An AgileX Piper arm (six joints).
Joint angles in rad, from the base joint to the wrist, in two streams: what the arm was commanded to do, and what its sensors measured. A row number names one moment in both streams.
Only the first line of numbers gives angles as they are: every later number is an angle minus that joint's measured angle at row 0.
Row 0, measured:
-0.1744, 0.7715, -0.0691, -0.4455, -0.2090, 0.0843
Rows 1 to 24, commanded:
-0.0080, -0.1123, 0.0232, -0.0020, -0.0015, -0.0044
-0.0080, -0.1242, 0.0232, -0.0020, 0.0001, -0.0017
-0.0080, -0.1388, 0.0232, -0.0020, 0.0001, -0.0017
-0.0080, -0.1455, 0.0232, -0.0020, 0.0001, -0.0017
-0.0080, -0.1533, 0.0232, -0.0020, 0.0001, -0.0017
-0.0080, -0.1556, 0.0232, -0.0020, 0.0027, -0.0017
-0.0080, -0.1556, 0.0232, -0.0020, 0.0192, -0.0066
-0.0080, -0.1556, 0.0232, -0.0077, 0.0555, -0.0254
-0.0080, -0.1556, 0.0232, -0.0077, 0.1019, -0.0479
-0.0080, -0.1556, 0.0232, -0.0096, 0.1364, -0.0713
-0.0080, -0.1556, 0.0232, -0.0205, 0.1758, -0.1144
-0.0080, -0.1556, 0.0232, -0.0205, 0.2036, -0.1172
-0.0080, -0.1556, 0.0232, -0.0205, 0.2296, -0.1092
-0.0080, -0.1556, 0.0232, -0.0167, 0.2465, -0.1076
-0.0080, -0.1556, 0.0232, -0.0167, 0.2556, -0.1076
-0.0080, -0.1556, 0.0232, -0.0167, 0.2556, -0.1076
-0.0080, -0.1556, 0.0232, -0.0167, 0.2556, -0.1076
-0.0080, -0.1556, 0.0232, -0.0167, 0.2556, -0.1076
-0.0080, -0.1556, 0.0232, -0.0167, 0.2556, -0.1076
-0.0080, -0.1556, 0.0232, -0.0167, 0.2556, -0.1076
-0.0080, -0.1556, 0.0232, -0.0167, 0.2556, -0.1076
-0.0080, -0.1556, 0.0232, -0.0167, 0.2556, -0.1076
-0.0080, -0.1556, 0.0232, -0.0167, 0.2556, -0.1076
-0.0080, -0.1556, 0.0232, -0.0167, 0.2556, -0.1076
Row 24, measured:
0.0000, -0.1487, 0.0155, -0.0076, 0.2391, -0.1017
